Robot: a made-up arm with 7 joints.
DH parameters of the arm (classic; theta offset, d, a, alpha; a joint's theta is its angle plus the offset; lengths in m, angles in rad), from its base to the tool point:
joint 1: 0 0.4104 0 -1.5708
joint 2: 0 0 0 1.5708
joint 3: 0 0.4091 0.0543 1.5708
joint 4: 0 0 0.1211 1.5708
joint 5: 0 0.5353 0 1.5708
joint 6: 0 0 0.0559 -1.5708
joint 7: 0 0.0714 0 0
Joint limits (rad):
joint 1: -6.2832..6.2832
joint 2: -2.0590..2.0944
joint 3: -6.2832..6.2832
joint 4: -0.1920..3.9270
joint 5: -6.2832..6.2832
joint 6: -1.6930..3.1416
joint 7: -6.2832..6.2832
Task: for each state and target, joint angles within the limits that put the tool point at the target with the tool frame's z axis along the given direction. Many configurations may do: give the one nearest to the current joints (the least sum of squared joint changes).
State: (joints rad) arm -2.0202 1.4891 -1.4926 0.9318 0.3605 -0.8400 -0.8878
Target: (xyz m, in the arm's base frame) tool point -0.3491 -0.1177 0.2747 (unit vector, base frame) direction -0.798 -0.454 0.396
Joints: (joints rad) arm -1.3842 1.4537 -1.0792 0.3901 0.8168 -1.6608 -0.8878
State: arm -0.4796 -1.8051 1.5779 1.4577 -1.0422 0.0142 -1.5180
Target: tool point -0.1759 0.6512 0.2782 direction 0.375 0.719 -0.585
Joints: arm -0.1713 -1.4713 1.6991 1.0888 -1.3145 -0.4887 -1.5180
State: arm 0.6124 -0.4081 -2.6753 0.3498 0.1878 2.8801 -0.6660
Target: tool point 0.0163 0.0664 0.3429 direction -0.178 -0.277 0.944
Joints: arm 1.3088 -0.7127 -2.8739 -0.1906 0.0070 2.5470 -0.6660
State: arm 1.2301 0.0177 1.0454 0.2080 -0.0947 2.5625 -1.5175
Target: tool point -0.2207 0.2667 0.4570 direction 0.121 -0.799 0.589
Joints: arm 1.0533 -0.2241 1.0592 0.5138 0.6516 2.8397 -1.5175
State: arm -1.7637 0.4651 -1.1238 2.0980 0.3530 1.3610 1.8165
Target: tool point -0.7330 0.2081 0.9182 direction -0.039 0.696 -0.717
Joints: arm -2.5327 0.6445 -1.4409 1.9470 0.0625 1.2950 1.8165
